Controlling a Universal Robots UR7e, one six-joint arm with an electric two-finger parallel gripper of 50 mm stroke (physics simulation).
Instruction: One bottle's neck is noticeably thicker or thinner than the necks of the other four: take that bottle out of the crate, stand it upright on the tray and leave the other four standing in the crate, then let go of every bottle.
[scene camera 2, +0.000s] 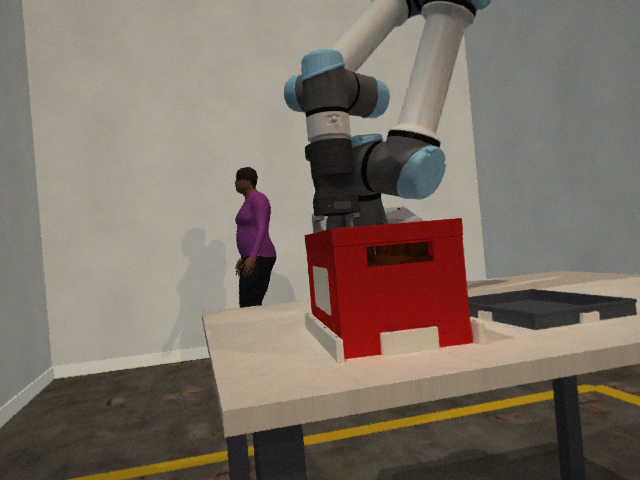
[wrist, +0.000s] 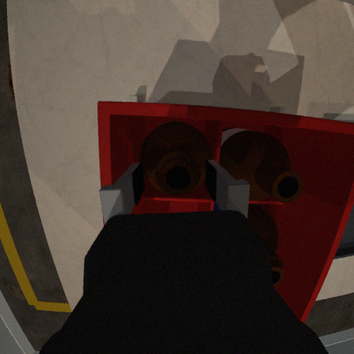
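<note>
The red crate (scene camera 2: 403, 299) (wrist: 145, 108) stands on the table, with brown bottles in its compartments. In the wrist view one bottle (wrist: 177, 177) stands upright in the upper left compartment, its mouth between the fingers. A second bottle (wrist: 255, 162) stands in the compartment to its right. A third bottle (wrist: 262, 232) shows in part below that one, partly hidden by the gripper body. The other bottles are hidden. My gripper (wrist: 174, 174) is open around the first bottle's neck, a gap on each side; in the scene view its fingertips are hidden behind the crate wall. The dark tray (scene camera 2: 547, 321) lies right of the crate.
White blocks (scene camera 2: 324, 338) (scene camera 2: 409, 341) sit against the crate's foot, and small white blocks (scene camera 2: 589, 317) at the tray's edge. The table's front edge (scene camera 2: 413, 387) runs below. A person in a purple top (scene camera 2: 254, 224) stands behind the table.
</note>
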